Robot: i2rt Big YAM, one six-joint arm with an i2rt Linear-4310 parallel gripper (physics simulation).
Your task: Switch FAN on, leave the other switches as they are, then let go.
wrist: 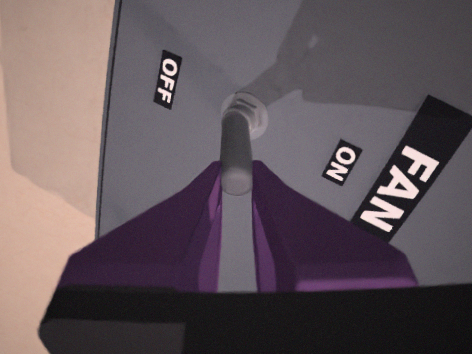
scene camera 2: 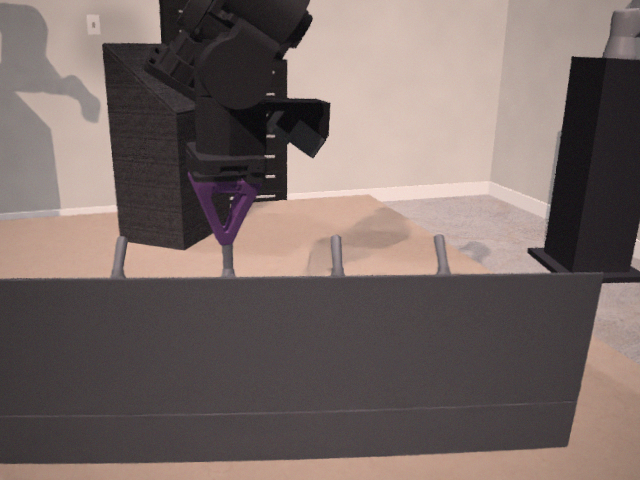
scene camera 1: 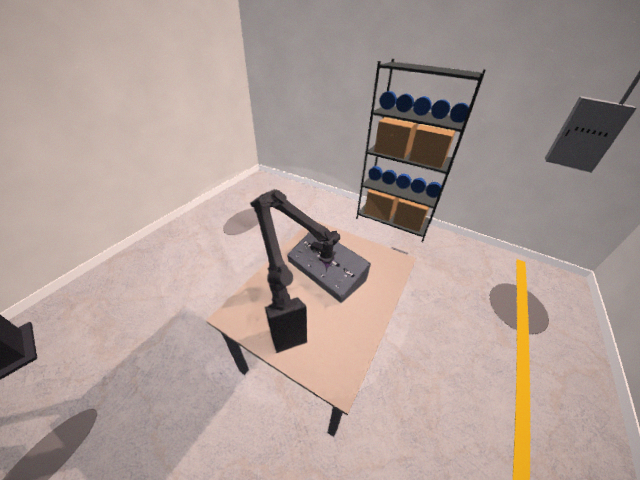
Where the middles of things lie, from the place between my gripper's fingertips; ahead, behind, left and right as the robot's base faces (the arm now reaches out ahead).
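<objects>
The dark grey switch box [scene camera 2: 160,369] is 5 cm below my hand, and it is also 7 cm ahead of the hand and 6 cm to the left of it.
</objects>
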